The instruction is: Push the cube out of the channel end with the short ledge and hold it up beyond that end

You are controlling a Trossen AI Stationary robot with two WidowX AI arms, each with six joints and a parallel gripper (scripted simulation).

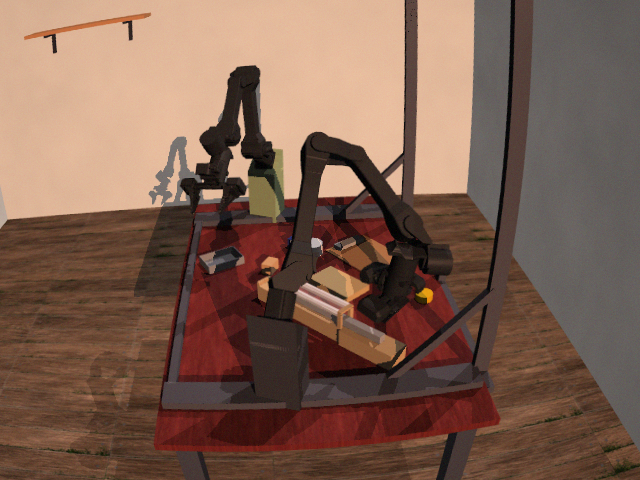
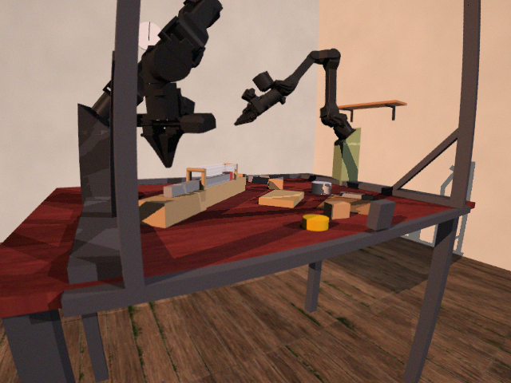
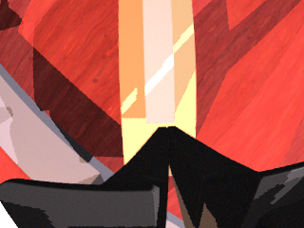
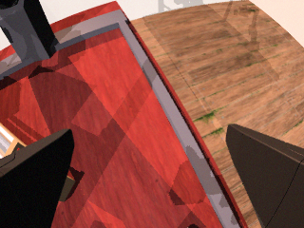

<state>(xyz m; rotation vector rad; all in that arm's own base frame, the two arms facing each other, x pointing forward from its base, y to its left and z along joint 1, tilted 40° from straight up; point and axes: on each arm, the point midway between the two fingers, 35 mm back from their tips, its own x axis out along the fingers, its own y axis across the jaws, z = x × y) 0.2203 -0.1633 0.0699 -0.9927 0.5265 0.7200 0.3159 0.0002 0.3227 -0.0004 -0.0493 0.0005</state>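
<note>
Right now my left hand is 15 cm short of the channel, 16 cm to the left of it and 8 cm above it. Round my left hand: yellow disc: 16 cm behind, 23 cm to the right, 13 cm below; then grey tray: 40 cm ahead, 50 cm to the right, 13 cm below; then flat tan block: 6 cm ahead, 33 cm to the right, 13 cm below.
</note>
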